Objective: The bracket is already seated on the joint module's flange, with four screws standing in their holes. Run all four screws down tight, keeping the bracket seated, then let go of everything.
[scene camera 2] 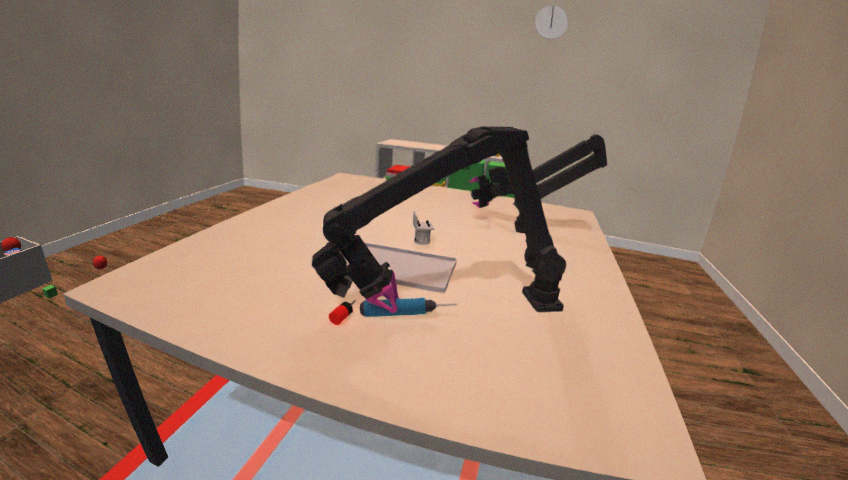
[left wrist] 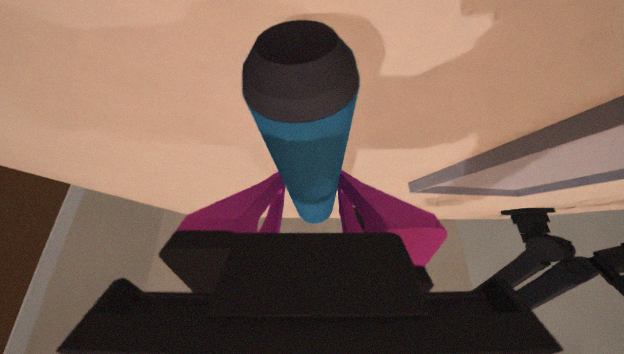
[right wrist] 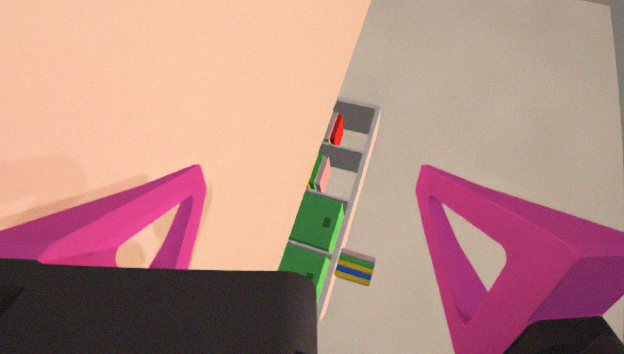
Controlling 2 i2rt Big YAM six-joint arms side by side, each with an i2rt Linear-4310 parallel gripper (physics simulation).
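Places are measured from the left arm's base along level axes (x ahead, y right, z down), in metres.
Pixels of known places: left gripper, between the fingertips: (scene camera 2: 396, 307) (left wrist: 311, 177); right gripper, between the fingertips: (right wrist: 311, 176); left arm's base, origin of its link: (scene camera 2: 541, 300); right arm's base, origin of its link: (left wrist: 525, 209).
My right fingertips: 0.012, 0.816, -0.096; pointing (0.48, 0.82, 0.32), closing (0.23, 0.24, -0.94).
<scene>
Ahead of a thing's pixels: the offset from my right fingertips to its top centre, as dx, dy, dz.
My left gripper (scene camera 2: 386, 304) (left wrist: 311, 177) is shut on the handle of a blue screwdriver @[+0.388, -0.886, +0.035] (scene camera 2: 413, 306) (left wrist: 306, 155). The screwdriver is about level, low over the table, its thin shaft pointing right in the scene view; whether it touches the table is unclear. The joint module @[+0.280, -0.383, +0.032] (scene camera 2: 422, 237) stands upright beyond the tray, with the grey bracket (scene camera 2: 415, 220) on top. Small dark screw heads @[+0.263, -0.366, +0.019] (scene camera 2: 427, 223) show on it; not all four can be made out, nor their depth. My right gripper (scene camera 2: 475, 192) (right wrist: 311, 176) is open and empty above the table's far right part, away from the module.
A red, black-collared tool @[+0.544, -0.870, +0.062] (scene camera 2: 339, 313) lies left of the blue handle. A shallow grey tray @[+0.424, -0.583, +0.080] (scene camera 2: 425, 272) (left wrist: 570, 162) lies between the left gripper and the module. A shelf unit (scene camera 2: 410, 143) (right wrist: 359, 187) with green boxes stands beyond the table's far edge.
</scene>
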